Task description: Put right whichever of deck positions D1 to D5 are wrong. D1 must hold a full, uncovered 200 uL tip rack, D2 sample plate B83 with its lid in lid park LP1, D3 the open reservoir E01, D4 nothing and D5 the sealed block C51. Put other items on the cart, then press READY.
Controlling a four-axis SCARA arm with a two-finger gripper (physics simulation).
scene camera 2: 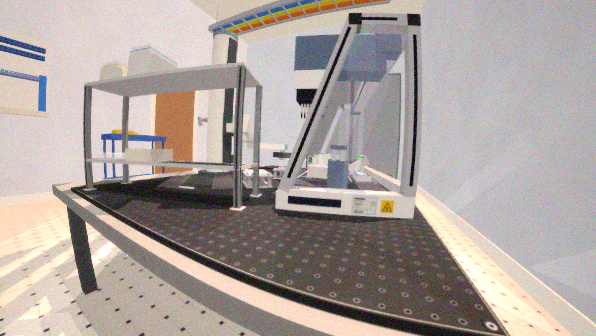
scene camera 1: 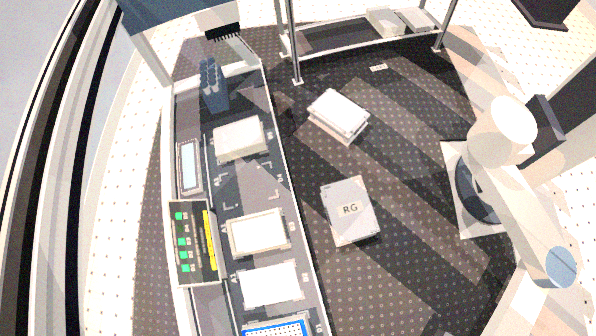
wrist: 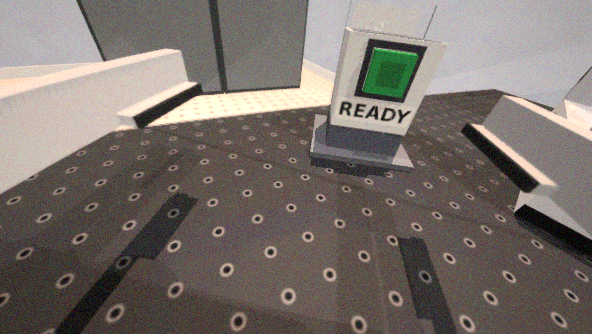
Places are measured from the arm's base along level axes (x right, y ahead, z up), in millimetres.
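Where they show: gripper, fingertip midpoint: [wrist: 330, 90]; arm's base, link origin: [scene camera 2: 218, 173].
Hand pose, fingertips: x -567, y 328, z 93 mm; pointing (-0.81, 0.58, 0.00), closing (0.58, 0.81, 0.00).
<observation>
Things, the pixels of their top centre, and the offset from my fingertips. "pt": a spot on its surface instead.
- upright green READY button, surface spot: [wrist: 391, 74] pt dx -23, dy +71, dz +0 mm
- blue-edged tip rack, surface spot: [scene camera 1: 275, 330] pt dx +258, dy +290, dz +63 mm
- white plate, top centre: [scene camera 1: 268, 285] dx +348, dy +315, dz -21 mm
- pale-rimmed reservoir, top centre: [scene camera 1: 254, 231] dx +469, dy +341, dz -4 mm
- cream block, top centre: [scene camera 1: 236, 134] [scene camera 2: 324, 165] dx +713, dy +390, dz +12 mm
- white flat piece, top centre: [scene camera 1: 339, 109] [scene camera 2: 256, 171] dx +792, dy +125, dz -23 mm
- grey block marked RG, top centre: [scene camera 1: 350, 207] [scene camera 2: 285, 167] dx +519, dy +125, dz -25 mm
- cart, top centre: [scene camera 2: 168, 81] dx +1105, dy -13, dz +276 mm
- status panel, surface spot: [scene camera 1: 195, 243] pt dx +436, dy +471, dz +29 mm
- deck frame, surface spot: [scene camera 2: 345, 204] pt dx +1002, dy +523, dz -55 mm
My gripper [wrist: 330, 90] is open and empty in the wrist view, its fingers wide apart. Beyond them stands the upright green READY button [wrist: 391, 74], apart from both fingers. In scene camera 1, a blue-edged tip rack [scene camera 1: 275, 330] sits at D1, cut off by the lower edge. A white plate [scene camera 1: 270, 284] is at D2, a pale-rimmed reservoir [scene camera 1: 257, 233] at D3 and a cream block [scene camera 1: 240, 137] at D5. D4 shows bare corner brackets. A white flat piece [scene camera 1: 339, 114] rests on a low stand. Item codes are not legible.
A grey block marked RG [scene camera 1: 350, 209] lies beside the deck. The cart [scene camera 1: 295, 57] [scene camera 2: 165, 82] bears pale boxes. A blue tube rack [scene camera 1: 215, 90] [scene camera 2: 337, 173] stands past D5. A status panel [scene camera 1: 195, 243] shows several green lights. The deck frame [scene camera 2: 345, 204] rises beside the cart.
</observation>
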